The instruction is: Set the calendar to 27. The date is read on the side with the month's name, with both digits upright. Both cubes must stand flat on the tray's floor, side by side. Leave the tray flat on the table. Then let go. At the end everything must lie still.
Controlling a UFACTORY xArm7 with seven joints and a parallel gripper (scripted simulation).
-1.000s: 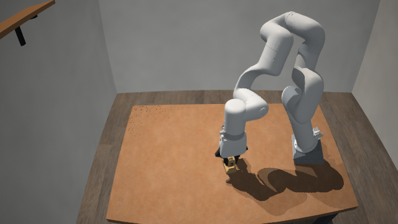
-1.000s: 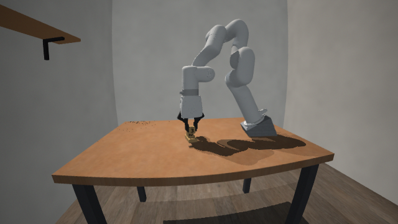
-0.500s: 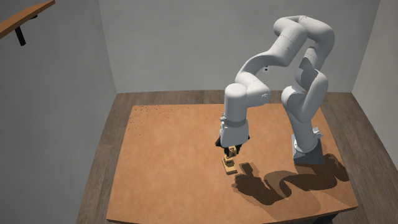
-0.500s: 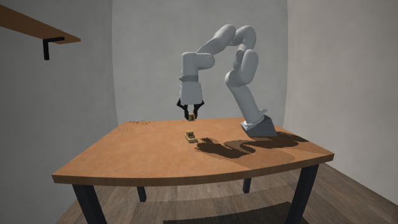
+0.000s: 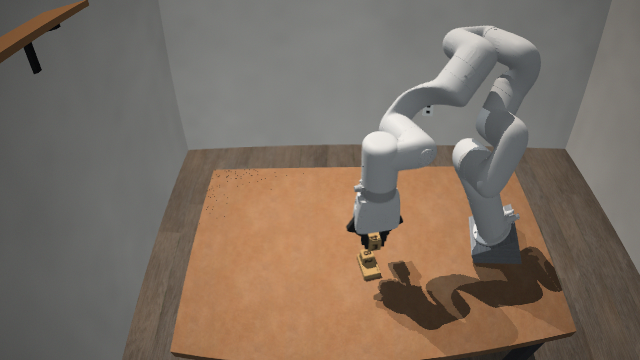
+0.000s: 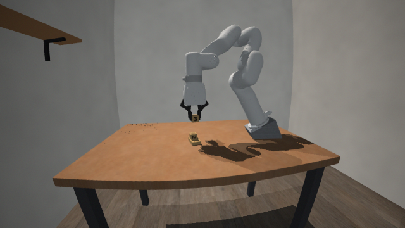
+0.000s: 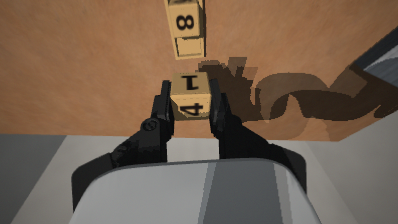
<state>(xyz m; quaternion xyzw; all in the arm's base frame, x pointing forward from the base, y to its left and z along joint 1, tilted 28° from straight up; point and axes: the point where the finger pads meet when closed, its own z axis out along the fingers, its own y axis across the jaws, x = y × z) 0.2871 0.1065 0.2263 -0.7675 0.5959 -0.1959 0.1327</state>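
My gripper is now 20 mm to the left of the wooden calendar tray and 130 mm above it. From my hand the other things lie so: wooden digit cube (10 mm below).
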